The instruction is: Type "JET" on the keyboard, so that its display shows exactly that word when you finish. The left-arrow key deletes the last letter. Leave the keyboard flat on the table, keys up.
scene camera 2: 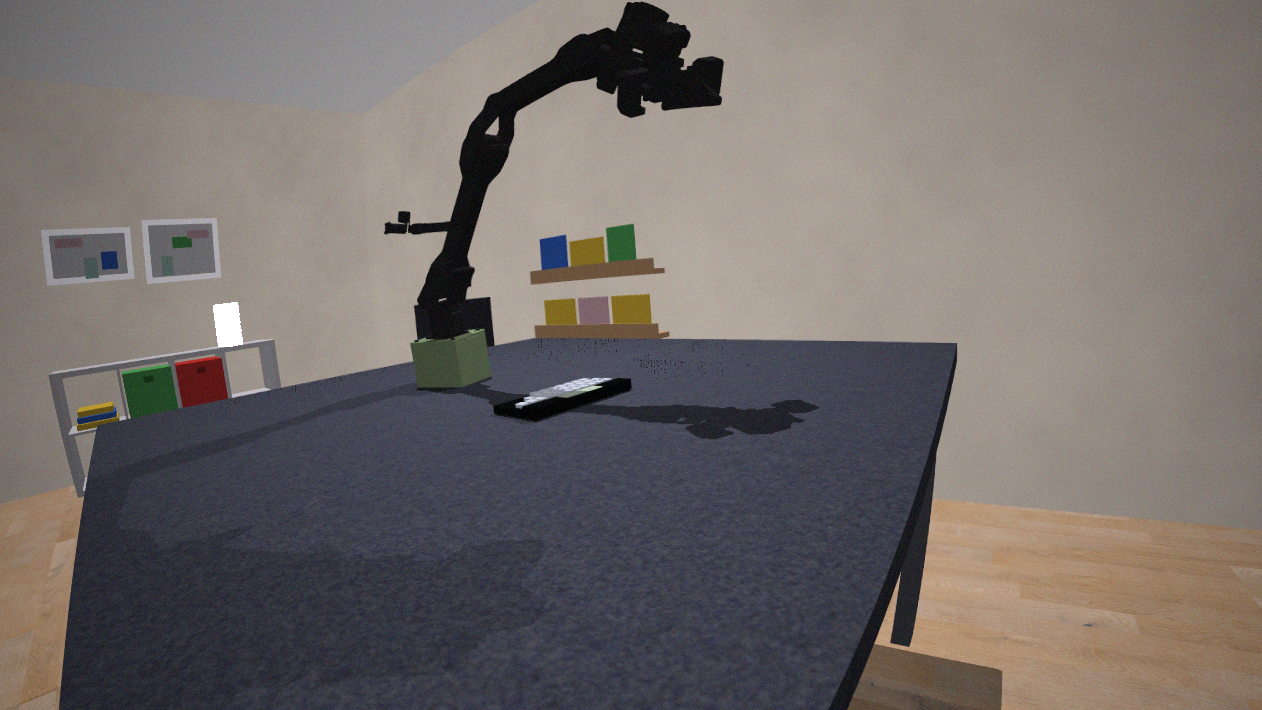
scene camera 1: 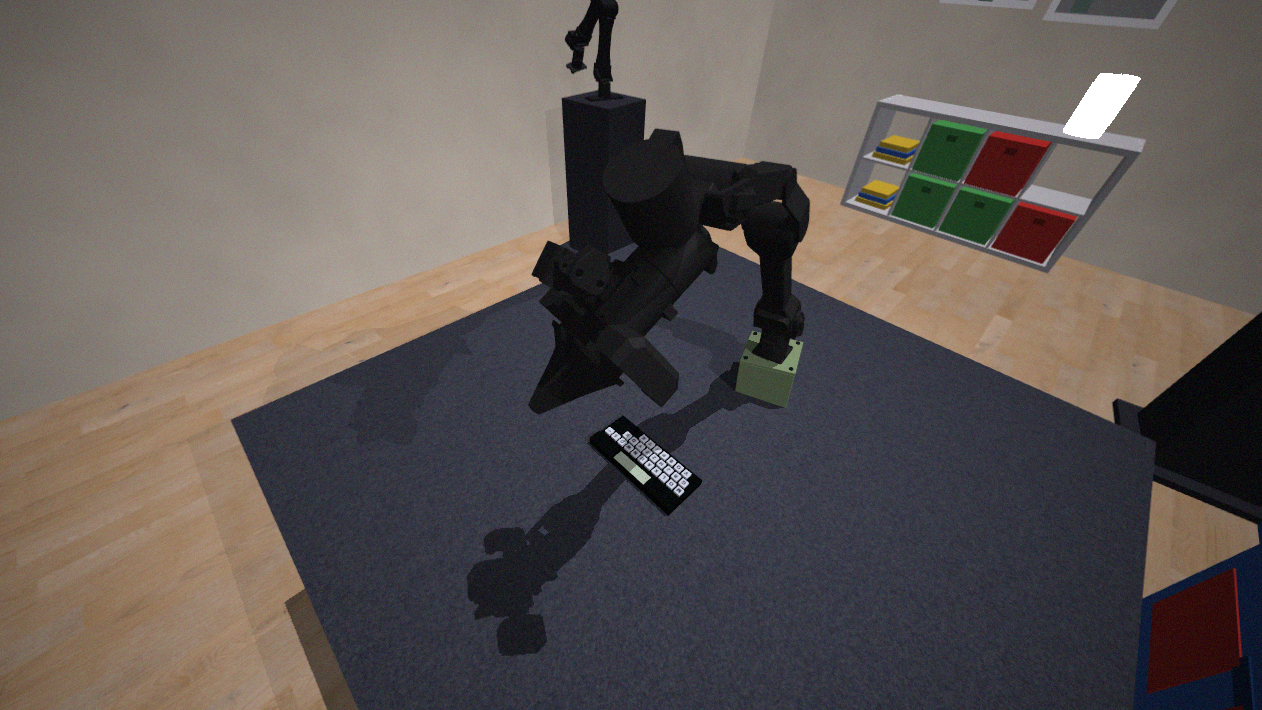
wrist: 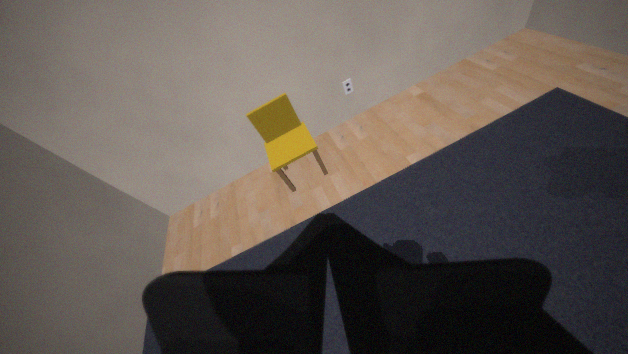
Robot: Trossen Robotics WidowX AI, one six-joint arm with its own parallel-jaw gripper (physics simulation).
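The black keyboard (scene camera 1: 657,460) (scene camera 2: 563,399) with white keys lies flat on the dark table, keys up, in both scene views. Its pale green display (scene camera 1: 631,468) is too small to read. The letters on the keys are also too small to read. My gripper (scene camera 1: 535,407) (scene camera 2: 718,100) (wrist: 325,221) is shut and empty. It hangs high above the table, well clear of the keyboard. In the wrist view the closed fingertips point out past the table's edge, and the keyboard does not show there.
The arm stands on a green base block (scene camera 1: 766,372) (scene camera 2: 451,360) on the table (scene camera 1: 882,529) (scene camera 2: 353,529) (wrist: 500,215), beyond the keyboard. The arm's shadow falls across the table beside the keyboard. A yellow chair (wrist: 291,146) stands on the floor beyond the table's edge.
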